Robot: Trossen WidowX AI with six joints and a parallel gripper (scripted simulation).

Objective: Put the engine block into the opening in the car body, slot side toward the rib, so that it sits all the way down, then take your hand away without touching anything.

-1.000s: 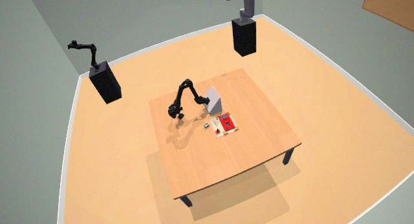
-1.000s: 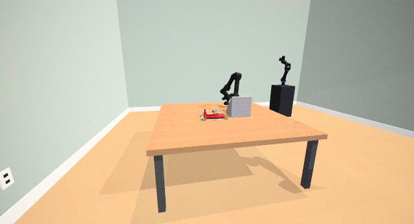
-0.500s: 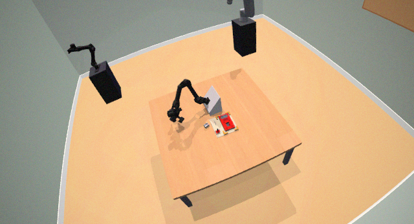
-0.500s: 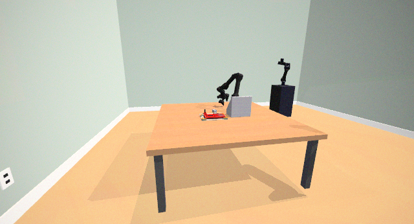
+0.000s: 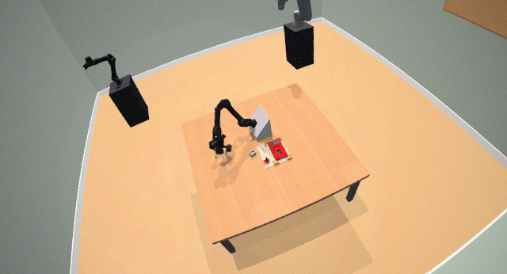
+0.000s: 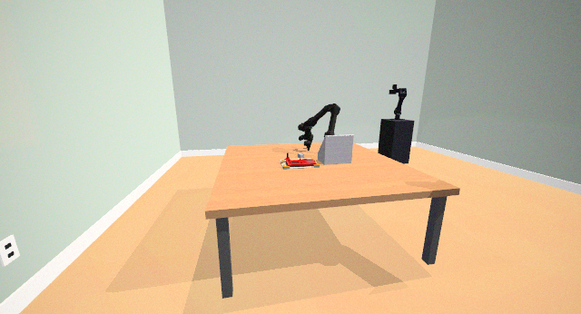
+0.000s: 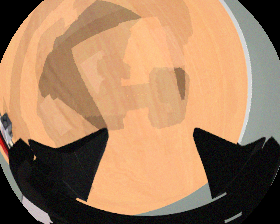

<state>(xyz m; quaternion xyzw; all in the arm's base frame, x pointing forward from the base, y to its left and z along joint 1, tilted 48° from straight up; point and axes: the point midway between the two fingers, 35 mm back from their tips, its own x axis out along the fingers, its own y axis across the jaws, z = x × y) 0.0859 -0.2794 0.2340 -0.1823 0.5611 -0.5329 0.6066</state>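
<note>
My gripper tip is now 240 mm to the right of the grey engine block and 150 mm short of it.
</note>
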